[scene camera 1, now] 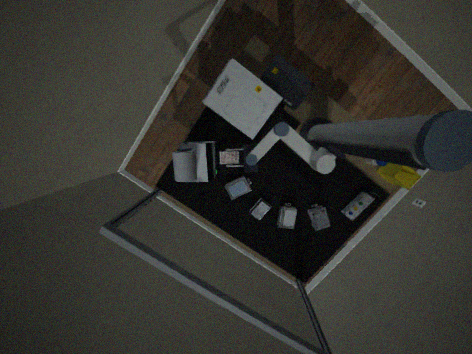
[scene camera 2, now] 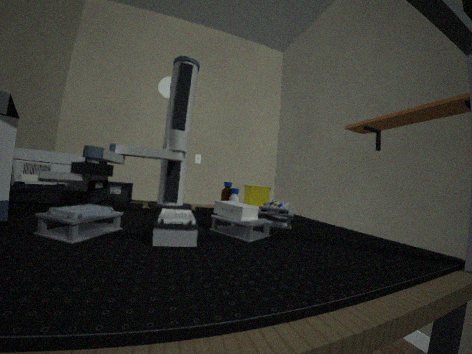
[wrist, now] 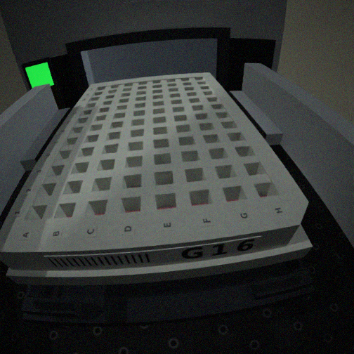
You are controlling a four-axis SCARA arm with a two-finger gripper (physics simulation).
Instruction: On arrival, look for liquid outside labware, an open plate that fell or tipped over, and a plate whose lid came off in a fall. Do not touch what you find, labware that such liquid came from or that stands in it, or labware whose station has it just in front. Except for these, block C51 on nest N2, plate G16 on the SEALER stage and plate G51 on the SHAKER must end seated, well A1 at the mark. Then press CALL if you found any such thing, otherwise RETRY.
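Places are measured from the arm's base along level axes (x ahead, y left, z up), in metres.
Where they show: gripper, fingertip midpoint: (scene camera 1: 225,158) (scene camera 2: 36,173); arm's base, origin of the base link: (scene camera 1: 316,135) (scene camera 2: 170,207).
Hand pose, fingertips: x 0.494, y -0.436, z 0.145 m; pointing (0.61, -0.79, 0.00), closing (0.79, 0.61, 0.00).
Each offset is from my fingertips to the top centre of the thing.
Plate G16 @(0.005 m down, 0.014 m back, 0.018 m left) (wrist: 165,145) (scene camera 1: 226,157), white with a dense grid of wells and some red at the bottoms of the nearest ones, lies level at the SEALER @(0.324 m up, 0.097 m ahead, 0.129 m right) (scene camera 1: 185,167) (wrist: 150,17). Its row letters run A to H from left to right in the wrist view, column 1 nearest. Part of the dark stage (wrist: 165,302) shows under its near edge. My gripper (wrist: 147,87) (scene camera 1: 234,157) is shut on plate G16, one finger along each long side. The SEALER shows a green light. Labels for block C51, nest N2, plate G51 and the SHAKER cannot be read.
Several stations with labware @(0.069 m down, 0.143 m ahead, 0.203 m left) (scene camera 1: 238,187) @(0.063 m down, 0.180 m ahead, 0.439 m left) (scene camera 1: 260,209) @(0.035 m down, 0.090 m ahead, 0.634 m left) (scene camera 1: 287,217) @(0.062 m down, 0.029 m back, 0.848 m left) (scene camera 1: 319,217) curve across the dark deck to a panel with coloured buttons @(0.049 m down, 0.275 m back, 1.020 m left) (scene camera 1: 358,205). A large white instrument @(0.088 m up, 0.344 m back, 0.114 m right) (scene camera 1: 242,97) stands behind. Bottles and a yellow box @(0.025 m up, 0.614 m back, 1.046 m left) (scene camera 2: 257,195) stand at the back.
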